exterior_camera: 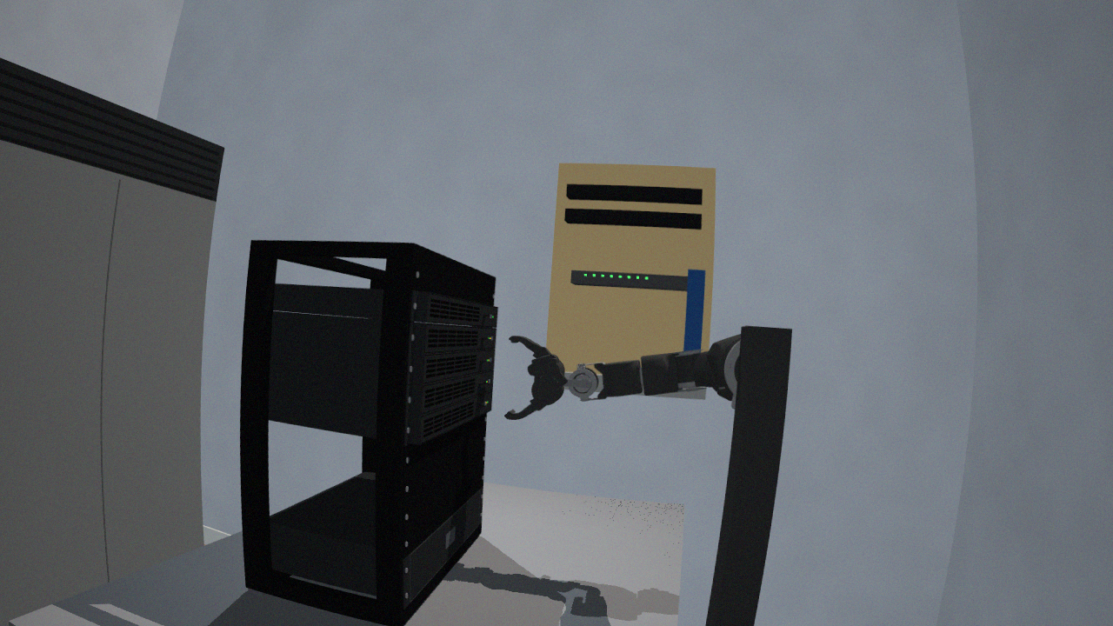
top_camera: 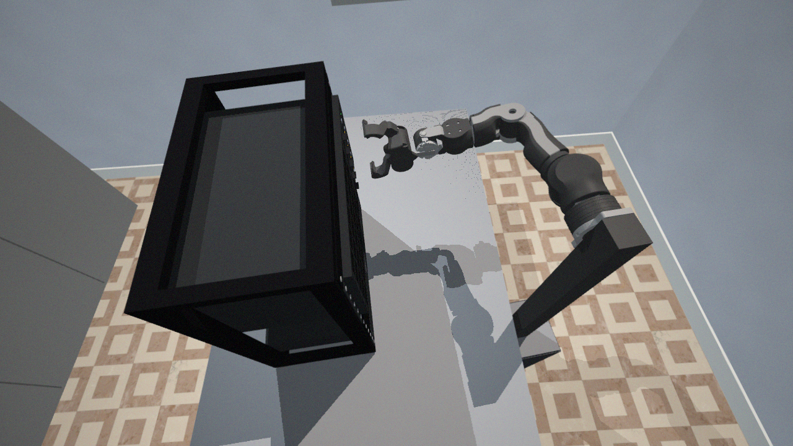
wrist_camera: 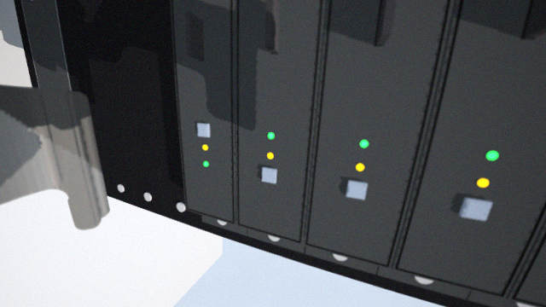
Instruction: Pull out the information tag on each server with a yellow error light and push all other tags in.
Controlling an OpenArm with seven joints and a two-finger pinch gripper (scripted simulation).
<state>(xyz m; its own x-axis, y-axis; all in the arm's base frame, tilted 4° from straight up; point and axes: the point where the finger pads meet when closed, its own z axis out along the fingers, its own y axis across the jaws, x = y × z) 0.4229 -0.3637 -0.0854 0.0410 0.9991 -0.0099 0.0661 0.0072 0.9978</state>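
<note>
Right now my hand is 3 cm below the grey locate button, 3 cm short of it and 1 cm to the left of it.
</note>
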